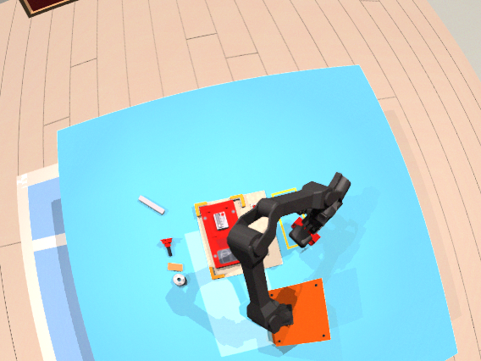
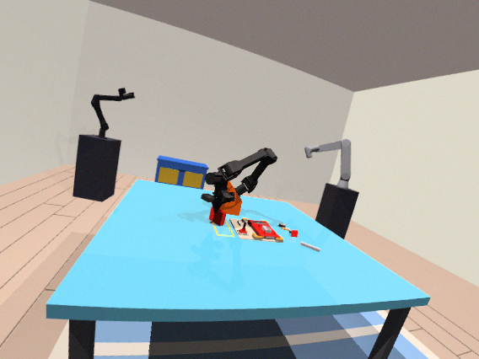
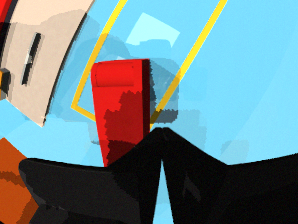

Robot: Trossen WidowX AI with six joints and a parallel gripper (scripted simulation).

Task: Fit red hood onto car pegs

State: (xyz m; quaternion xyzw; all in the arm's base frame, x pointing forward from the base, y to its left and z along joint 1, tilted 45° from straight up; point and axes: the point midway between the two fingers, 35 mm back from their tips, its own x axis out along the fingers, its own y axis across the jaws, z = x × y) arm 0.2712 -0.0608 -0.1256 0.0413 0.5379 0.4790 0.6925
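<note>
Right now my gripper tip is 10 mm past the red hood, 10 mm to the right of it and 20 mm above it. Round my gripper tip: jig: 10 mm ahead, 240 mm to the left, 40 mm below; then white bar: 130 mm ahead, 490 mm to the left, 50 mm below.
</note>
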